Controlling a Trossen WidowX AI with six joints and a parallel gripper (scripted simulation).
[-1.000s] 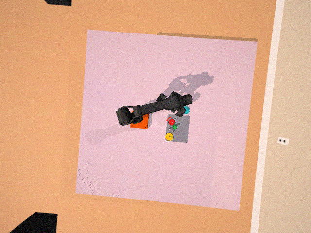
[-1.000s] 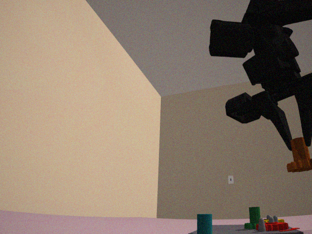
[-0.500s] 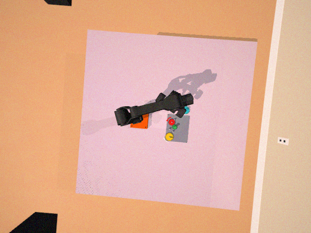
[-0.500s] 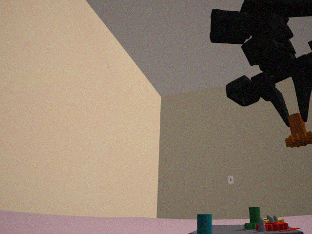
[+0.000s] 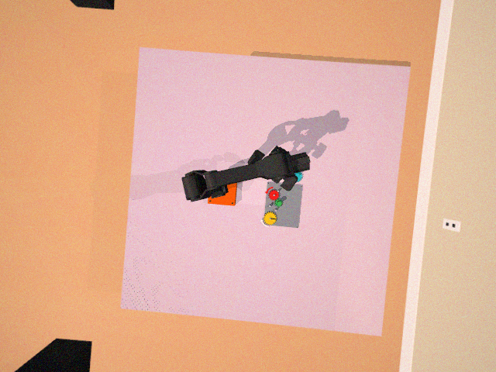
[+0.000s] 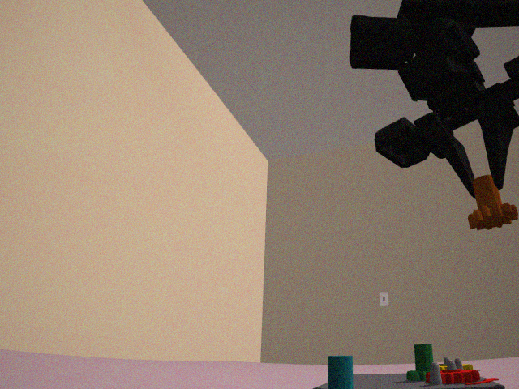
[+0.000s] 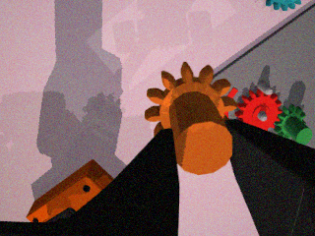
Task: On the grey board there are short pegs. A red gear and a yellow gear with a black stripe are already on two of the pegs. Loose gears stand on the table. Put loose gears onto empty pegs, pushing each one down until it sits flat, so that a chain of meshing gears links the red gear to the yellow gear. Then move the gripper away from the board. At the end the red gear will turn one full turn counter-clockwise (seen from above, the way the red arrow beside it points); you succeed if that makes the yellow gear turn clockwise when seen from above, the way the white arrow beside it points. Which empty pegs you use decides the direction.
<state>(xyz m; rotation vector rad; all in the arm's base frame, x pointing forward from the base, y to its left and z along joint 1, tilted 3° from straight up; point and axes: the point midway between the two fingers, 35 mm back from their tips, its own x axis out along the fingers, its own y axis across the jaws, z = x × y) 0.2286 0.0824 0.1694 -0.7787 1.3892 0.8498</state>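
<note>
Now: the green gear 140 mm to the right of my gripper tip, 140 mm below it and 60 mm ahead of it. Also, from my gripper tip: red gear: 150 mm below, 100 mm to the right, 40 mm ahead; then orange gear: 10 mm below; then teal gear: 150 mm below, 140 mm ahead.
</note>
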